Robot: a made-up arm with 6 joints.
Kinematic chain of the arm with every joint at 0, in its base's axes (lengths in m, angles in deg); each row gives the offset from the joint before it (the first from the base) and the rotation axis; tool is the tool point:
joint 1: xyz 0 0 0.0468 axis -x
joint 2: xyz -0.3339 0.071 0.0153 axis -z
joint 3: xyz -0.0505 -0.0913 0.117 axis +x
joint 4: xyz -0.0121 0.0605 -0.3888 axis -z
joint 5: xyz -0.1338 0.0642 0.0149 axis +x
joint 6: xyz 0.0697 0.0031 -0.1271 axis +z
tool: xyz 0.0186 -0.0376 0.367
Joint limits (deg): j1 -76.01..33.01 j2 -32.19..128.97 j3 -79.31..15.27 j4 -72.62..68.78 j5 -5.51..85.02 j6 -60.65..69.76
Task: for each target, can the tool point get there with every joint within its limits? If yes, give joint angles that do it. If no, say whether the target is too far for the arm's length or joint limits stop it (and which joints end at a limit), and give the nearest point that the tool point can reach.
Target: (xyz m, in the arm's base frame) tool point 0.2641 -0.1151 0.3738
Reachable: no: joint limits stop it (at a limit: joint 1, joint 2, joint 3, joint 4, joint 5) | nearest point -0.0027 -0.1810 0.3110 | short by 0.282 m
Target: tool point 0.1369 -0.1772 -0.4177
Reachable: no: joint limits stop it (at a limit: joint 1, joint 2, joint 5) | nearest point -0.0256 -0.1602 -0.2372 | short by 0.243 m
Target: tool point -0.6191 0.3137 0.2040
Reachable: yes | joints -37.66 102.89 -44.64 47.54 74.28 49.22
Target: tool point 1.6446 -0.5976 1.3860
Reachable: no: too far | nearest point -0.0132 -0.1803 0.3293 | short by 2.010 m
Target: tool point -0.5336 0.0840 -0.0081
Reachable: yes | joints 18.39 58.90 -30.72 31.60 25.89 19.11
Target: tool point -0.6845 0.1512 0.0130
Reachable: yes | joints -1.37 84.61 -37.88 9.28 66.85 47.26
